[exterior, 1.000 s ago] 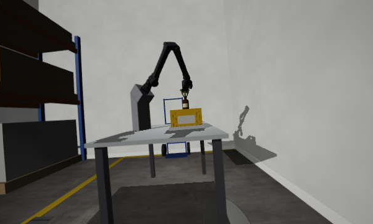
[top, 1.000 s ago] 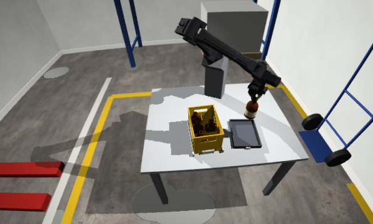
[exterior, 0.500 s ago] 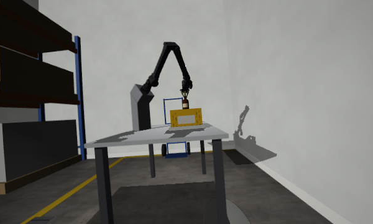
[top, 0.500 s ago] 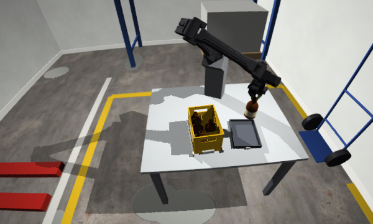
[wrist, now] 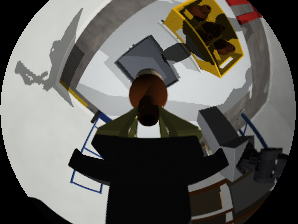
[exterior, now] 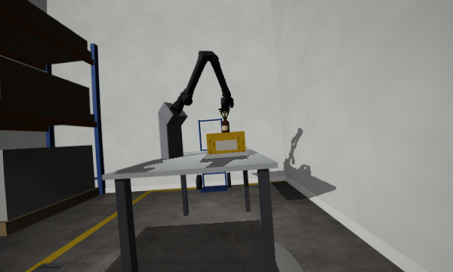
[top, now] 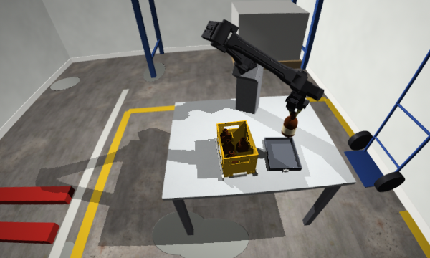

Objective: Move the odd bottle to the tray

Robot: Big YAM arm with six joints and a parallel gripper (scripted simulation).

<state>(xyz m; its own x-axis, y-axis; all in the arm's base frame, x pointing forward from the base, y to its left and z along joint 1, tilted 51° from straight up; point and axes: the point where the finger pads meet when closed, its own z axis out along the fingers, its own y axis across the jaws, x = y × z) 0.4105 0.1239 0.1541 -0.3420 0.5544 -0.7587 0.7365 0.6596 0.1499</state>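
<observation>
Right now the brown bottle is 6 cm below my hand. The rest, counted from my hand: dark tray (32 cm below); crate (27 cm to the right, 25 cm below, 13 cm behind).
</observation>
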